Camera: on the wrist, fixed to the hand. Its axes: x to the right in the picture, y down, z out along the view.
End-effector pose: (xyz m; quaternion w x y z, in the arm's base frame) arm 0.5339 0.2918 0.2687 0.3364 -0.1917 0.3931 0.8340
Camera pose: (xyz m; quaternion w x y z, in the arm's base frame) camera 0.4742 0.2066 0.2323 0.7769 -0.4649 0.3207 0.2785
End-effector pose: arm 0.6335 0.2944 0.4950 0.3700 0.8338 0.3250 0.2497
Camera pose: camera 0.6181 0.3215 0.6007 0.2610 0.3930 0.8817 -0.0078
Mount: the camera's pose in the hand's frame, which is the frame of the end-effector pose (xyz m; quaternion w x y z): 0.0281 0.0629 -0.0860 0.7088 0.1505 0.1368 -0.6755
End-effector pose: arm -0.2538 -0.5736 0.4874 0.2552 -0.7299 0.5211 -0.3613
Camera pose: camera -0.3528 -0.6204 0.5000 0.0246 0.7815 0.1432 0.6067
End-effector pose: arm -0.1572 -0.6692 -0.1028 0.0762 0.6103 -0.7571 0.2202
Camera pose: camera -0.2375 -0.6476 -0.0305 0.2145 0.9253 -0.0808 0.3020
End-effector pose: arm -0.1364 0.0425 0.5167 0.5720 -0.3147 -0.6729 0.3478
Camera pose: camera -0.0539 0.1101 0.4890 0.7798 0.2700 -0.5589 -0.0816
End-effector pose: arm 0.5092 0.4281 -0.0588 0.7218 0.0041 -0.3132 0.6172
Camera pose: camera 0.4926 0.5018 -0.1390 0.9707 0.2387 -0.0276 -0.0024
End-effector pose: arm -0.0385 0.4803 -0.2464 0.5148 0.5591 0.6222 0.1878
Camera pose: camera -0.0757 0.5538 -0.1732 0.3225 0.0278 0.9173 -0.2318
